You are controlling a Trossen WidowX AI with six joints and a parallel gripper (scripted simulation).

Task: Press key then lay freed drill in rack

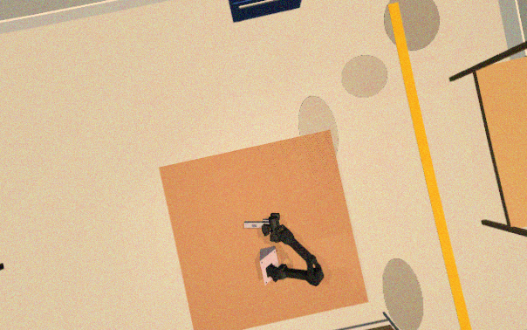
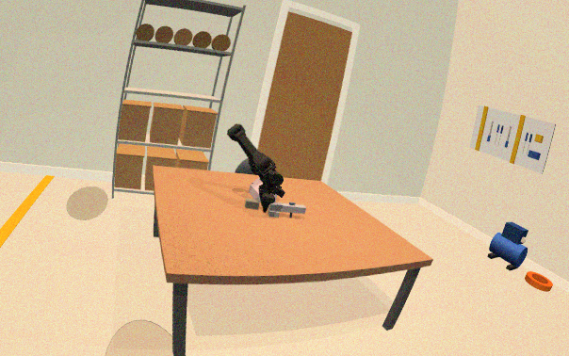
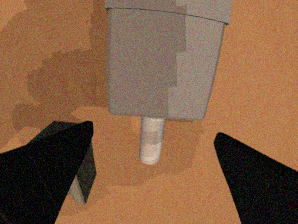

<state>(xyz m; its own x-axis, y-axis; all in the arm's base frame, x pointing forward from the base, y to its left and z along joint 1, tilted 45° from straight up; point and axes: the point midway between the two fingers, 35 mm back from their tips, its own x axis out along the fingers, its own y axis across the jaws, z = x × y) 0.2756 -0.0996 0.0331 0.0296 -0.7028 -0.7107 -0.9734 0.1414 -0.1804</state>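
Right now my gripper tip is 10 mm short of the drill, 60 mm to the right of it and 20 mm below it. Also, from my gripper tip: dark key knob: 30 mm ahead, 140 mm to the left, 20 mm above; then dark grey rack: 90 mm behind, 30 mm to the right, 10 mm below; then block: 20 mm ahead, 110 mm to the left, 10 mm above.
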